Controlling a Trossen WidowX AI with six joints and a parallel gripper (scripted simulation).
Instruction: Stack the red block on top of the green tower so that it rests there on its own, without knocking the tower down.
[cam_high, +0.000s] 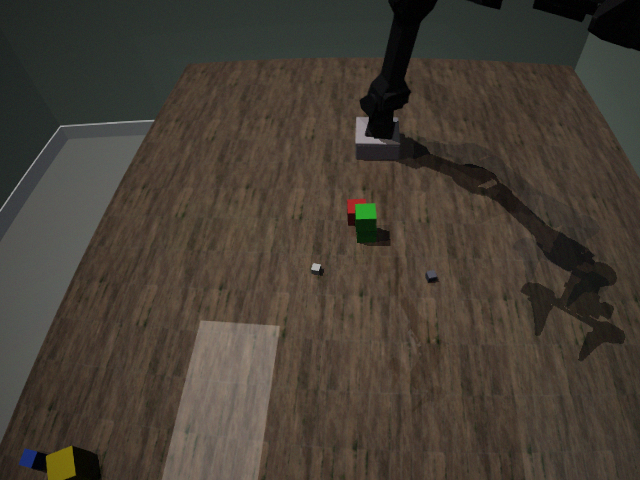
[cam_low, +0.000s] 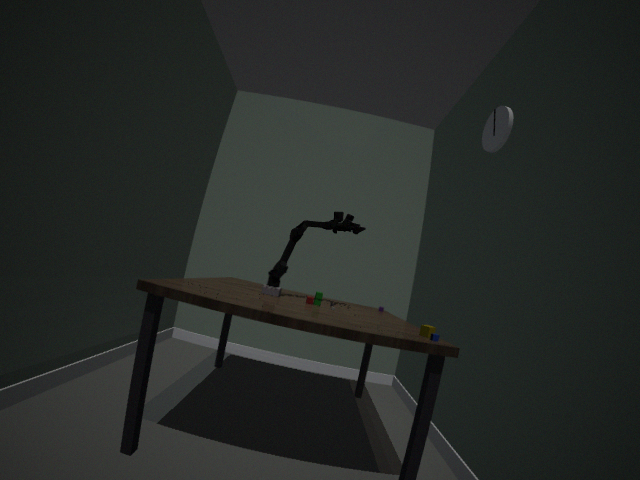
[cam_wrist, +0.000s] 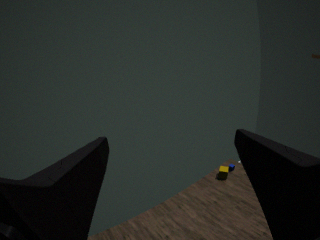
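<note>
The red block lies 210 mm behind my gripper tip, 180 mm to the right of it and 520 mm below it. The rest, counted from my gripper tip: small white cube 70 mm behind, 230 mm to the right, 530 mm below; then small grey cube 100 mm behind, 10 mm to the right, 530 mm below; then yellow block 390 mm ahead, 510 mm to the right, 510 mm below.
</note>
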